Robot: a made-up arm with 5 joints.
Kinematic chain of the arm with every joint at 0, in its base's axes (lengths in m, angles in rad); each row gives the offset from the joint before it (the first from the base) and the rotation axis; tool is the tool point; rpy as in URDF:
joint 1: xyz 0 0 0.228 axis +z
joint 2: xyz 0 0 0 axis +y
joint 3: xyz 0.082 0 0.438 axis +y
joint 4: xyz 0.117 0 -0.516 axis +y
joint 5: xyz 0.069 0 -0.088 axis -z
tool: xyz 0 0 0 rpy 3.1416 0 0
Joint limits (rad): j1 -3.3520..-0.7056 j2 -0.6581..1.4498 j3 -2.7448..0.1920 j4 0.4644..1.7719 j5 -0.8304..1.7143
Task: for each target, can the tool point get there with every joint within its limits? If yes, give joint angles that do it. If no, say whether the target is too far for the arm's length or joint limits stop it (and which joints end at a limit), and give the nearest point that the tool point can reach.
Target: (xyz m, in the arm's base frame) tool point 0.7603 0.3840 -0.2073
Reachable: no: joint limits stop it (at a limit: joint 2, joint 4) | nearest point 0.1489 0.0752 0.0076 | short by 0.718 m
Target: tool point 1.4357 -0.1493 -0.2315
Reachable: no: too far | nearest point 0.7608 -0.6481 -0.1214 | short by 0.846 m
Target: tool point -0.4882 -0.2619 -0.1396
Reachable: yes | joints -2.6492 0.8431 -1.0092 1.0872 -0.0156
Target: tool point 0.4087 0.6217 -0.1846
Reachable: no: joint limits stop it (at a limit: joint 2, joint 4) | nearest point 0.0907 0.1380 0.0024 | short by 0.608 m
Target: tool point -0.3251 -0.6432 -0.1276
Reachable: yes | joints -2.0388 0.9309 -1.2806 0.7089 0.3551
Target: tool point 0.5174 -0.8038 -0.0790
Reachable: yes | joints -0.9988 1.2261 -1.9720 0.6155 0.3503
